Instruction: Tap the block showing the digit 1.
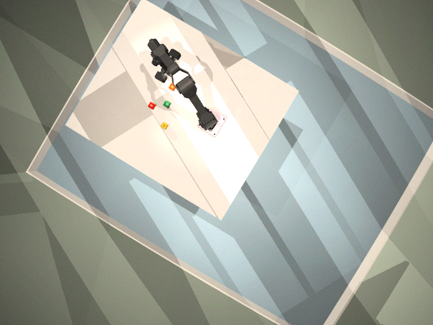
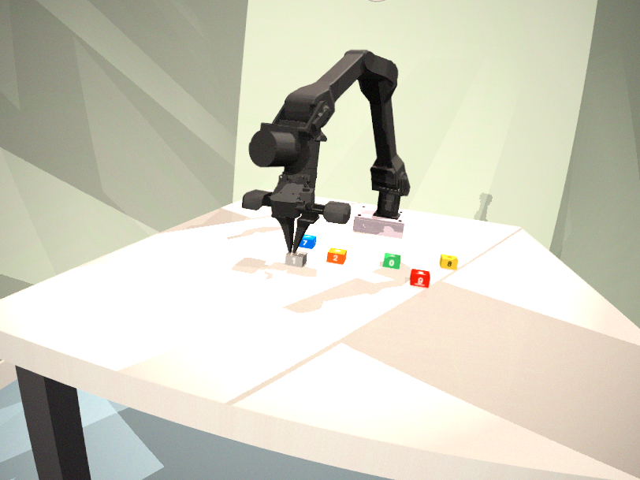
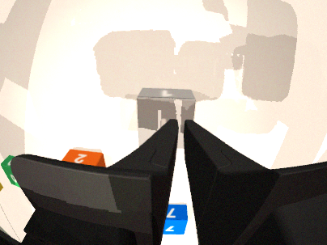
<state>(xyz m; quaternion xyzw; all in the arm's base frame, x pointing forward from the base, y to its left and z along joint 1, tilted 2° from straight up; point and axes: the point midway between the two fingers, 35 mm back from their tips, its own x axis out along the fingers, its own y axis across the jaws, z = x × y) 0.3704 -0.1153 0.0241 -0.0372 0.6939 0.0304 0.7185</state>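
My gripper tip is now 10 mm to the right of the grey block and 10 mm above it. Round my gripper tip: red block (230 mm to the left, 30 mm behind, 10 mm below); green block (170 mm to the left, 100 mm behind, 10 mm below).
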